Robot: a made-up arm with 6 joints. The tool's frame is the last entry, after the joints.
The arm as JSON. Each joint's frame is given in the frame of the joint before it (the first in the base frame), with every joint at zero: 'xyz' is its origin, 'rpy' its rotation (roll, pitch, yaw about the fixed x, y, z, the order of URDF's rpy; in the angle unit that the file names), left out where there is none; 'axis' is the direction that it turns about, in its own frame. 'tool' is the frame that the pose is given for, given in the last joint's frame.
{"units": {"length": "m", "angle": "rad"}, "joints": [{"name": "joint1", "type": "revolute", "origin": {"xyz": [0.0, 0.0, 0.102]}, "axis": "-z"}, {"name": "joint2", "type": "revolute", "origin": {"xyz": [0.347, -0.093, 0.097]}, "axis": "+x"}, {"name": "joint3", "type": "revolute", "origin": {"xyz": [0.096, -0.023, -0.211]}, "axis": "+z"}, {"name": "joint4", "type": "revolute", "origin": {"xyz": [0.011, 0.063, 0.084]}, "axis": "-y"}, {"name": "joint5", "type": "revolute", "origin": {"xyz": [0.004, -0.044, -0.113]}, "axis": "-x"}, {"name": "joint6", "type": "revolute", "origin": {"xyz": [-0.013, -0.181, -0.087]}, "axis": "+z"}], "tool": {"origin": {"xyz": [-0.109, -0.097, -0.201]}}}
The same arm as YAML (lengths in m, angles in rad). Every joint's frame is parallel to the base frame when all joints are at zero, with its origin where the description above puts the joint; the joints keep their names.
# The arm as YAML. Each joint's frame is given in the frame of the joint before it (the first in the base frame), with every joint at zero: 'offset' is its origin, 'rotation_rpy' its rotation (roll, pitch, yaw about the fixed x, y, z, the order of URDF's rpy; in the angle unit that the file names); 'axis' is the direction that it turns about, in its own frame. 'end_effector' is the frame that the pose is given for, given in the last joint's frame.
length_unit: m
angle_unit: rad
chain:
  - id: joint1
    offset: [0.0, 0.0, 0.102]
    rotation_rpy: [0.0, 0.0, 0.0]
    axis: "-z"
  - id: joint2
    offset: [0.347, -0.093, 0.097]
    rotation_rpy: [0.0, 0.0, 0.0]
    axis: "+x"
  - id: joint3
    offset: [0.096, -0.023, -0.211]
    rotation_rpy: [0.0, 0.0, 0.0]
    axis: "+z"
  - id: joint4
    offset: [0.011, 0.063, 0.084]
    rotation_rpy: [0.0, 0.0, 0.0]
    axis: "-y"
  - id: joint5
    offset: [0.004, -0.044, -0.113]
    rotation_rpy: [0.0, 0.0, 0.0]
    axis: "-x"
  - id: joint6
    offset: [-0.013, -0.181, -0.087]
    rotation_rpy: [0.0, 0.0, 0.0]
    axis: "+z"
end_effector:
  offset: [-0.109, -0.097, -0.201]
  rotation_rpy: [0.0, 0.0, 0.0]

